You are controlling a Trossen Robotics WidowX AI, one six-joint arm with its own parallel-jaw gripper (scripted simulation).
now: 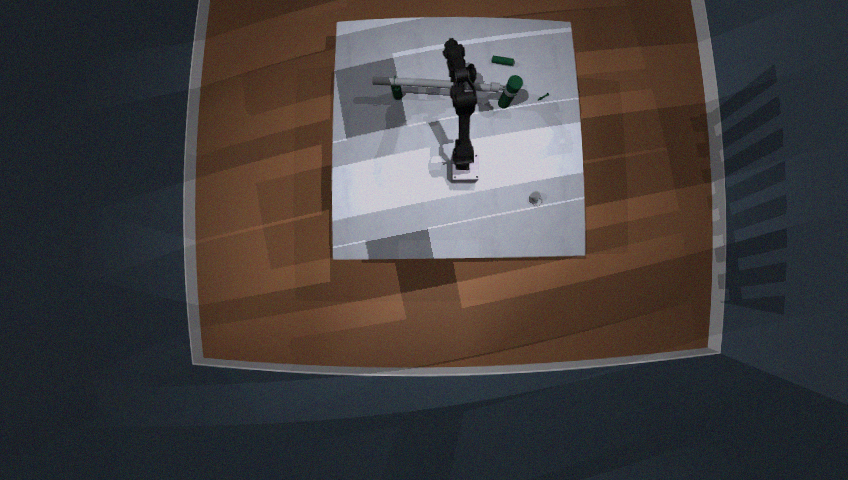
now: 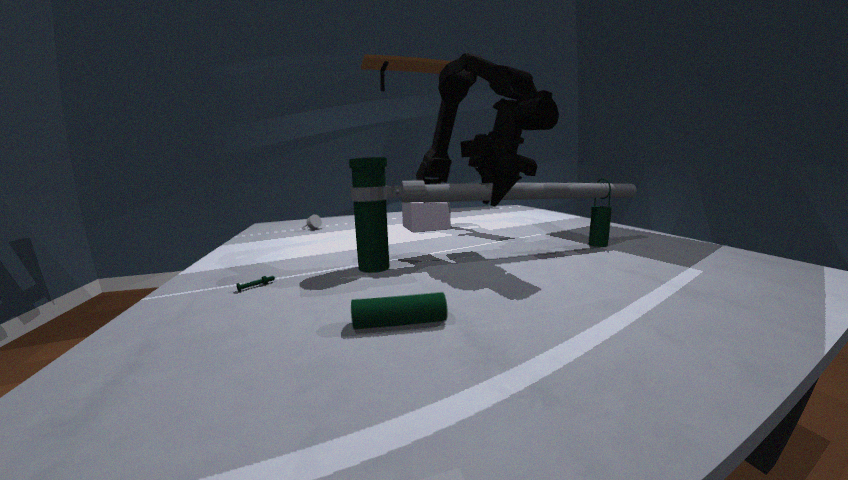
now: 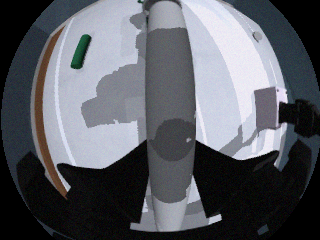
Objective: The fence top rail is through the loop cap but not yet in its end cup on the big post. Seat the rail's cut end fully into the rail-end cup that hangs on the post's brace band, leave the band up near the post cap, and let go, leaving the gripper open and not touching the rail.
Scene:
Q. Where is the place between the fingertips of the gripper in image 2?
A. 489, 205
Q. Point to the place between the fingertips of the gripper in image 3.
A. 168, 140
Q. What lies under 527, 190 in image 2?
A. A top rail.

